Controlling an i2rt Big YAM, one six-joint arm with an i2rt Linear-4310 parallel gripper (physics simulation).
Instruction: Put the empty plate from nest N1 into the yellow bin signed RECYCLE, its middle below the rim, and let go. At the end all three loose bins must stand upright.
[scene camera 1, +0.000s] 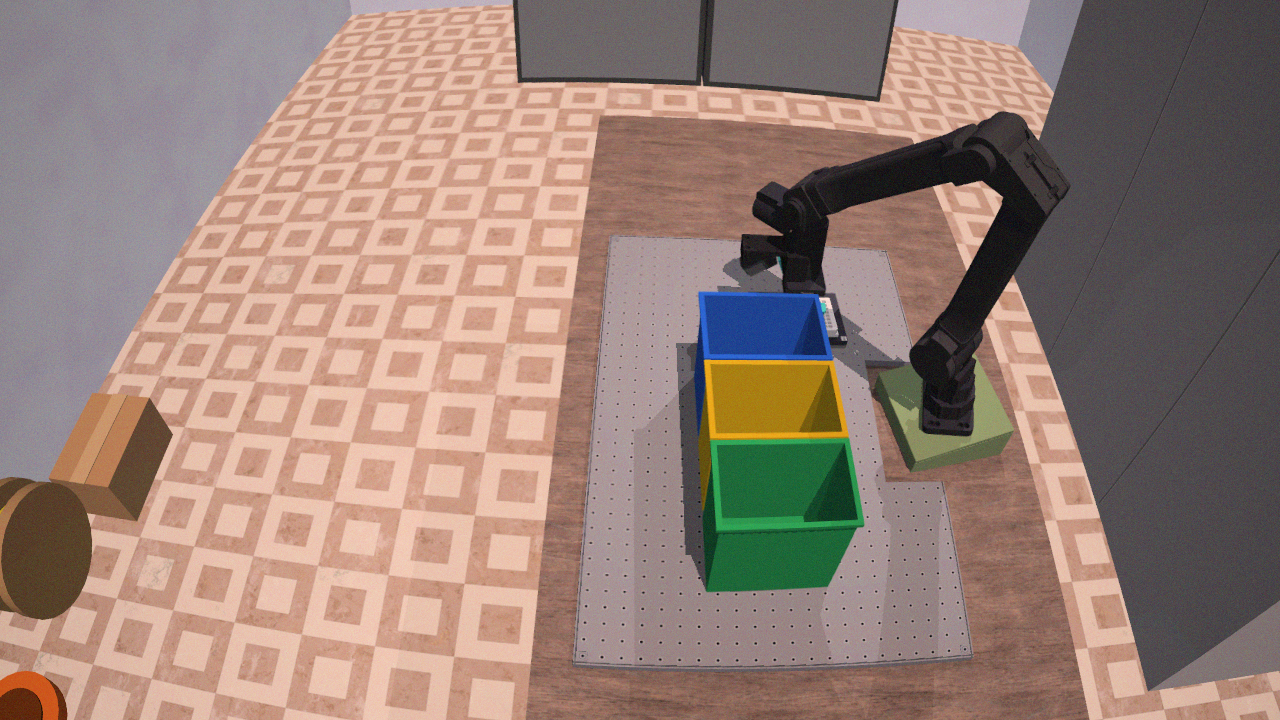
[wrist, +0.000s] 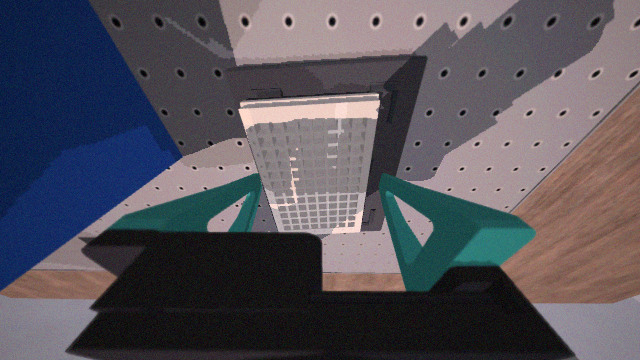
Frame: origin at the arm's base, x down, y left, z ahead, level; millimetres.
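Where they show: gripper, between the fingertips: (wrist: 320, 180); arm's base, origin of its link: (scene camera 1: 947, 404).
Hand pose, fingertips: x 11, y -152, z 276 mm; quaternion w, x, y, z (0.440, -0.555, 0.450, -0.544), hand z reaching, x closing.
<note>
Each offset is from my fingertips to the centre of the thing. Level surfaces: height alone.
The white plate @[dz -7, dx +5, dy +2 mm] (scene camera 1: 829, 317) (wrist: 312, 160) lies wells up over the dark nest @[dz -4, dx +19, dy -8 mm] (scene camera 1: 841, 329) (wrist: 401, 110). In the wrist view more of the nest shows on the plate's right and far sides; I cannot tell whether the plate sits fully down. No nest label is readable. My gripper (scene camera 1: 802, 284) (wrist: 320, 180) is open and empty, with its teal fingertips on either side of the plate's near part in the wrist view; their height is unclear. The yellow bin @[dz +14, dx -64, dy +329 mm] (scene camera 1: 774, 398) stands upright between the blue bin @[dz +48, dx -64, dy +201 mm] (scene camera 1: 760, 326) (wrist: 65, 90) and the green bin @[dz -19, dx -64, dy +458 mm] (scene camera 1: 778, 483), both upright. No RECYCLE sign is readable.
The blue bin's wall rises close on the left in the wrist view. The bins stand in a row on the perforated board @[dx +26 mm] (scene camera 1: 644, 617) (wrist: 320, 45). The arm's green base block (scene camera 1: 962, 452) is to their right. A cardboard box (scene camera 1: 111, 456) stands on the floor far left.
</note>
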